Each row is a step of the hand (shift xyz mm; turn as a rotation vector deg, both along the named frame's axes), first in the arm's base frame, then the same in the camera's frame.
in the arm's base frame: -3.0 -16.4 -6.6 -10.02 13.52 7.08
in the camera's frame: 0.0 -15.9 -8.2 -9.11 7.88 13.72
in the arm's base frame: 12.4 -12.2 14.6 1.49 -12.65 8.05
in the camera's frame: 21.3 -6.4 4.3 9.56 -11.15 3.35
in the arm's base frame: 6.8 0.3 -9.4 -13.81 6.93 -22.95
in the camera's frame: 0.6 3.4 -11.1 -24.81 1.34 -12.17
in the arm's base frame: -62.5 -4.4 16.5 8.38 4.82 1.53
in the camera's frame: -40.0 -30.6 40.8 5.76 7.81 -1.24
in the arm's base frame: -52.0 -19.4 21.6 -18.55 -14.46 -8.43
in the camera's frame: -23.9 -40.0 37.1 -13.96 -20.57 -2.52
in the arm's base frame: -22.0 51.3 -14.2 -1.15 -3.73 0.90
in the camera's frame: -42.3 38.0 9.4 0.82 -3.90 0.41
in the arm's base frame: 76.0 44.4 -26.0 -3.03 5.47 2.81
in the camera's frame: 32.2 72.8 -45.6 -2.90 3.61 5.05
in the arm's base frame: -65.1 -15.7 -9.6 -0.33 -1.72 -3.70
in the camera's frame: -51.1 -41.0 16.7 -1.51 -1.57 -3.46
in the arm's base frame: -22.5 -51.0 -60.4 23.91 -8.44 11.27
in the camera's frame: -30.4 -53.6 -54.4 27.55 1.89 -2.75
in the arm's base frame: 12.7 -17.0 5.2 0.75 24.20 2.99
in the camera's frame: 18.6 -10.3 -5.1 -6.27 22.20 7.93
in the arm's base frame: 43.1 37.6 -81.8 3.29 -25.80 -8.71
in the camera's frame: -19.4 54.9 -81.1 7.19 -21.78 -15.04
